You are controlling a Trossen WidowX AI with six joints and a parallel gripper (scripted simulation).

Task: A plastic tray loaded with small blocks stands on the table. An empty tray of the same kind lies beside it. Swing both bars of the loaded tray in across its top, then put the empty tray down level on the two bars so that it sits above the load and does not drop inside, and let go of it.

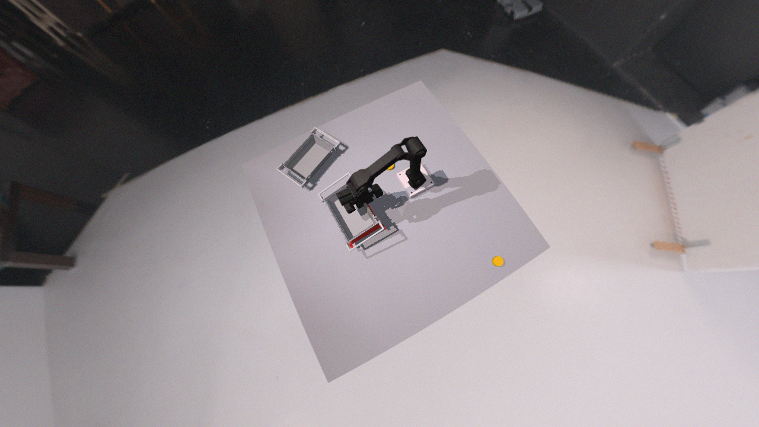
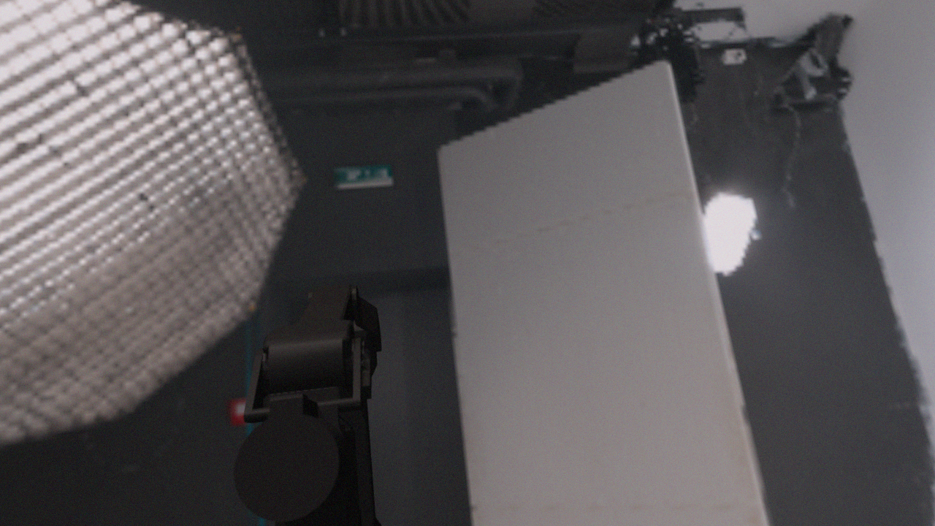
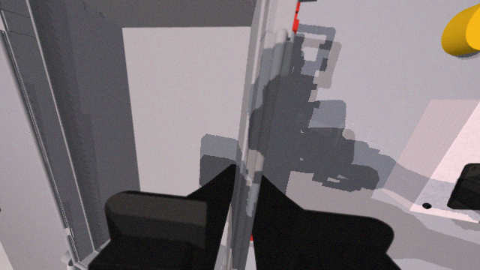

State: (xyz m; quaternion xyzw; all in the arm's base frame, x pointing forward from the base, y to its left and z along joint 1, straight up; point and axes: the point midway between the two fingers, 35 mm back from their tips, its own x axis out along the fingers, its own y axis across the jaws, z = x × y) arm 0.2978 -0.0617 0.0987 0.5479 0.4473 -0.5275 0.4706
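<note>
Now: the grey tray 8 cm ahead of my gripper tip, 2 cm above it and 1 cm to the right of it.
</note>
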